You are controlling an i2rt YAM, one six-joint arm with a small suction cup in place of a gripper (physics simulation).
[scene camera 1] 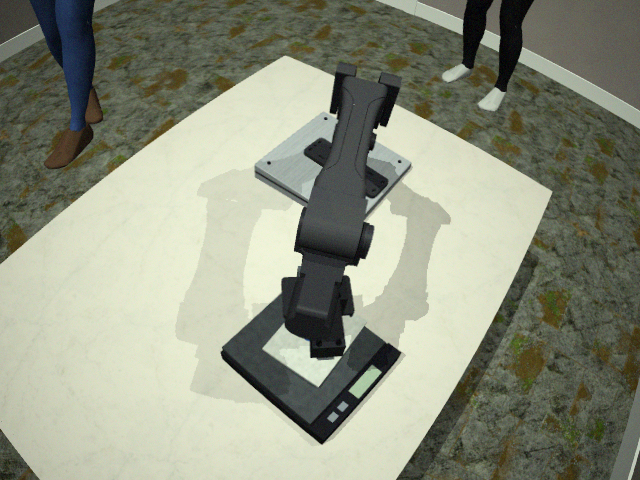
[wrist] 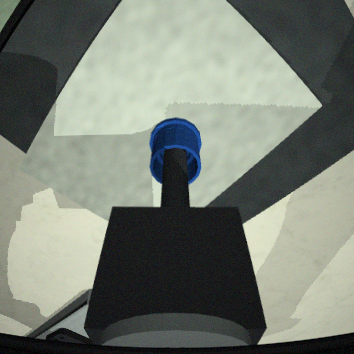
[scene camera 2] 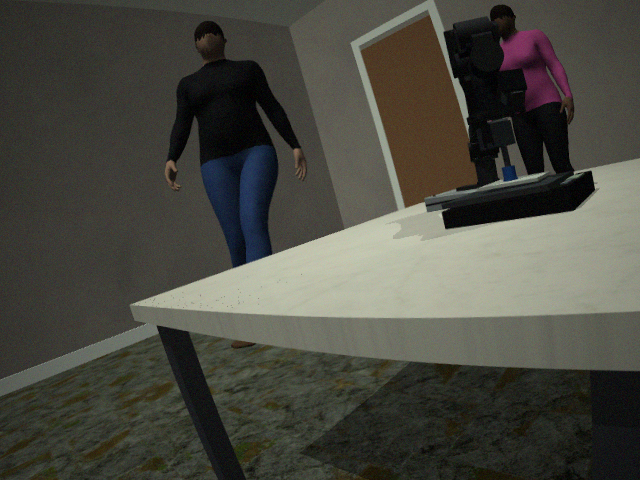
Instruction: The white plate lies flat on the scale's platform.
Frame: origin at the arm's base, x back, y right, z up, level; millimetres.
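Seen in the pictures: hand at its tool point: (wrist: 174, 132).
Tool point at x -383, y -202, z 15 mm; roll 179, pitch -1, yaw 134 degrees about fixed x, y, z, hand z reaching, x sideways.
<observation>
Offsets run from my tool point to a thing's top centre. Level surfaces: height alone.
The white square plate {dx +5, dy -9, dz +12 mm} (scene camera 1: 290, 353) (wrist: 175, 53) (scene camera 2: 528, 179) lies on the platform of the black scale {dx -21, dy -22, dz +0 mm} (scene camera 1: 294, 395) (scene camera 2: 499, 207) (wrist: 281, 168) near the table's front edge. It sits inside the scale's dark border. My blue suction cup (wrist: 175, 140) (scene camera 2: 510, 173) presses down on the plate's top face near its middle and holds it. In scene camera 1 the arm's wrist hides the cup. The arm reaches forward from its base over the scale.
The scale's display {dx -6, dy -124, dz -5 mm} (scene camera 1: 365, 381) and two buttons face the front right. The arm's grey mount plate (scene camera 1: 285, 162) is behind. The white table {dz -45 mm} (scene camera 1: 151, 238) (scene camera 2: 366, 267) stands on carpet. One person (scene camera 2: 232, 143) stands at left, another (scene camera 2: 532, 71) behind the arm.
</observation>
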